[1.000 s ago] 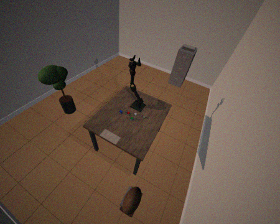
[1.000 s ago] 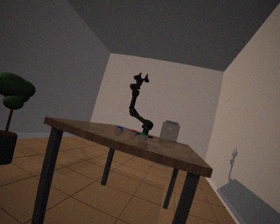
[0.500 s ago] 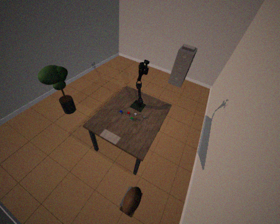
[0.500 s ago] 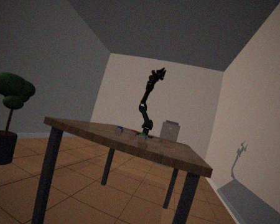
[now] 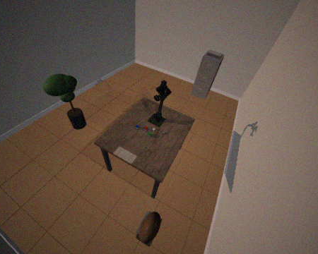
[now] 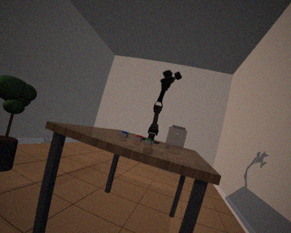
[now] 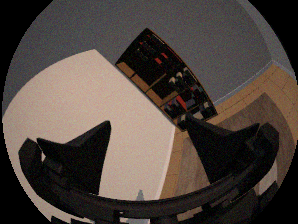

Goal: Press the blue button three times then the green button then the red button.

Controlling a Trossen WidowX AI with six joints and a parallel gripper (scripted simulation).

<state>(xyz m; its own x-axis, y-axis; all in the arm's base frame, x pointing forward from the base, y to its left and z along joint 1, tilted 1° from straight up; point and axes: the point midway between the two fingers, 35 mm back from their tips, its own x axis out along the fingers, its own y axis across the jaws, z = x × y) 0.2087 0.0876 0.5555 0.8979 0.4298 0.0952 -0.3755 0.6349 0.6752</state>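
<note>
My gripper tip is 40 mm short of the blue button, 260 mm to the left of it and 530 mm above it. From my gripper tip the other things lie so: small pale block (50 mm behind, 70 mm to the right, 550 mm below); green button (60 mm ahead, 60 mm to the right, 530 mm below); red button (10 mm ahead, 150 mm to the right, 530 mm below).
</note>
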